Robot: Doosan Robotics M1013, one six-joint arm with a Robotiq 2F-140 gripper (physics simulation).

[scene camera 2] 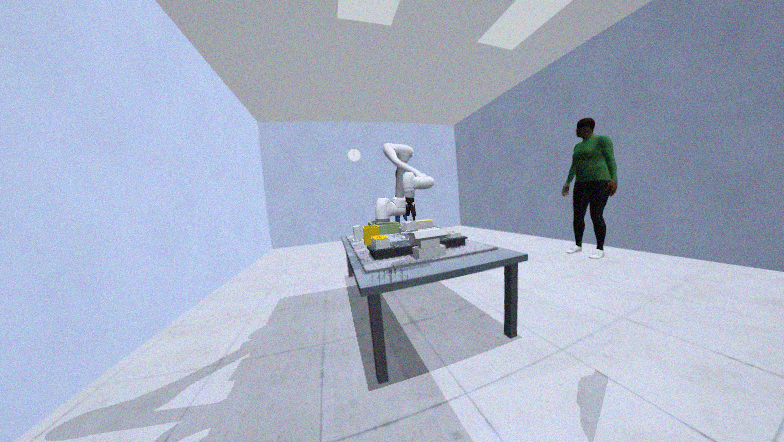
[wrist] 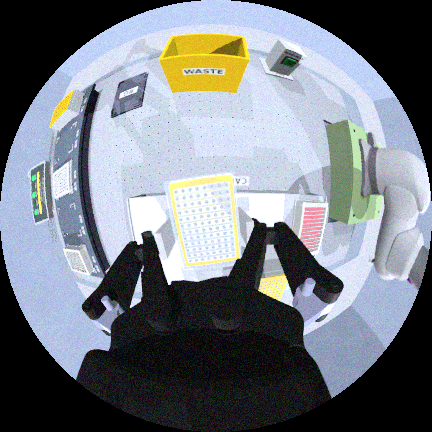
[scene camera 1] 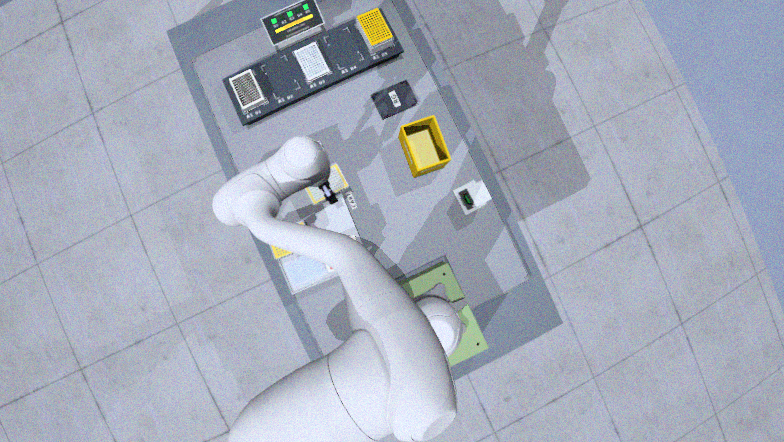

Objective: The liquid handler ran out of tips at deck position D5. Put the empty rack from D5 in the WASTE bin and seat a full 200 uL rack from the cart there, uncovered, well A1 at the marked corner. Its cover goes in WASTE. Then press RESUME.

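Frame: origin at the arm's base, x ahead, y left, z up, level; metres.
Seen in the pictures: gripper, between the fingertips: (scene camera 2: 411,224) (wrist: 205,220); arm's base, origin of its link: (scene camera 2: 382,223) (wrist: 370,169).
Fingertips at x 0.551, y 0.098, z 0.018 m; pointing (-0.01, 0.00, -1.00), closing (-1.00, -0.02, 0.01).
Note:
Offsets run from my fingertips to a thing's middle. Level surfaces: height alone.
My gripper (scene camera 1: 328,193) (scene camera 2: 410,217) (wrist: 205,220) is shut on a tip rack @[dz +0.013, dx +0.000, dy +0.000 m] (scene camera 1: 337,176) (wrist: 204,205) with a yellow rim and a clear cover. The rack looks level, a little above the white cart @[dz -0.084, dx -0.055, dy +0.113 m] (scene camera 1: 337,219) (wrist: 145,207); the gap underneath is hidden. A yellow rack @[dz -0.031, dx +0.421, dy -0.401 m] (scene camera 1: 375,27) (wrist: 65,109) with open holes sits at D5, the far right position of the dark deck @[dz -0.062 m] (scene camera 1: 343,49) (wrist: 68,212) in scene camera 1. The yellow WASTE bin @[dz -0.050, dx -0.031, dy -0.354 m] (scene camera 1: 425,147) (wrist: 205,80) stands open, its visible floor bare. The box with the green button (scene camera 1: 467,199) (wrist: 290,61) stands beyond it.
A white rack @[dz -0.055, dx +0.429, dy -0.153 m] (scene camera 1: 311,61) (wrist: 62,179) and a dark-holed rack @[dz -0.046, dx +0.436, dy +0.095 m] (scene camera 1: 247,89) (wrist: 78,260) sit on the deck. A dark plate @[dz -0.110, dx +0.187, dy -0.362 m] (scene camera 1: 384,105) (wrist: 122,106) lies near the bin. Another yellow rack @[dz -0.001, dx -0.105, dy +0.187 m] (scene camera 1: 281,251) (wrist: 272,286) and a red-striped box @[dz -0.041, dx -0.223, dy +0.061 m] (wrist: 312,227) are beside the cart's middle. The green base block (wrist: 340,172) is near the arm.

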